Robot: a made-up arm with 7 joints. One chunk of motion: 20 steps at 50 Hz.
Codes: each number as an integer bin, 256 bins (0 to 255) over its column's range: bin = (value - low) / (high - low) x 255, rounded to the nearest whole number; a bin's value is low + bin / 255 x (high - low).
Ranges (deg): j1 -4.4..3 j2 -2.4..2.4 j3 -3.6..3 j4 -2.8..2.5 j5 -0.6..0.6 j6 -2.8..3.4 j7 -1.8..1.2
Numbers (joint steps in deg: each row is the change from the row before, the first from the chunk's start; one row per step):
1: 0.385 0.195 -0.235 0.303 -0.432 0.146 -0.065
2: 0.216 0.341 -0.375 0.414 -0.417 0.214 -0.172
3: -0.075 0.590 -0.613 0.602 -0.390 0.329 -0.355
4: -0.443 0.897 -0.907 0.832 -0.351 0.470 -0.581
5: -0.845 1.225 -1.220 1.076 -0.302 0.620 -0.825
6: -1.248 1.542 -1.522 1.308 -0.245 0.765 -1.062
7: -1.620 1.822 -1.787 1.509 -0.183 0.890 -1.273
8: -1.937 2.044 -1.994 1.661 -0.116 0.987 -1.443
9: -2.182 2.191 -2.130 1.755 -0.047 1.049 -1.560
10: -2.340 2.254 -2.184 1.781 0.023 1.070 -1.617
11: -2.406 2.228 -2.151 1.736 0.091 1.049 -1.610
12: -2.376 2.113 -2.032 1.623 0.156 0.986 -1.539
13: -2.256 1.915 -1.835 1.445 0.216 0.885 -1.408
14: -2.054 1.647 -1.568 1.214 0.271 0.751 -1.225
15: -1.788 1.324 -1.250 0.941 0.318 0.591 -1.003
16: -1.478 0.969 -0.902 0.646 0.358 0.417 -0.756
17: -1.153 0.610 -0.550 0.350 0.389 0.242 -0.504
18: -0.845 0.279 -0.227 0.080 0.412 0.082 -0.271
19: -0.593 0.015 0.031 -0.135 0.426 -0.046 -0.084
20: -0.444 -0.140 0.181 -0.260 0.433 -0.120 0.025
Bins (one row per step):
1: 165 138 130 149 36 121 147
2: 159 146 125 155 39 124 138
3: 149 159 115 164 45 129 123
4: 136 175 104 175 53 134 104
5: 123 193 92 186 63 141 83
6: 109 209 80 198 75 147 63
7: 96 224 70 207 89 152 45
8: 85 236 62 215 103 156 30
9: 76 244 57 219 118 158 20
10: 71 247 55 220 132 159 16
11: 69 246 56 218 147 158 16
12: 70 240 61 213 161 156 22
13: 74 229 68 204 173 152 33
14: 81 215 79 193 185 146 49
15: 90 198 91 180 195 139 68
16: 101 179 104 166 204 132 89
17: 112 160 118 152 210 125 110
18: 123 142 130 139 215 119 130
19: 131 128 140 128 218 113 146
20: 136 120 146 122 220 110 155

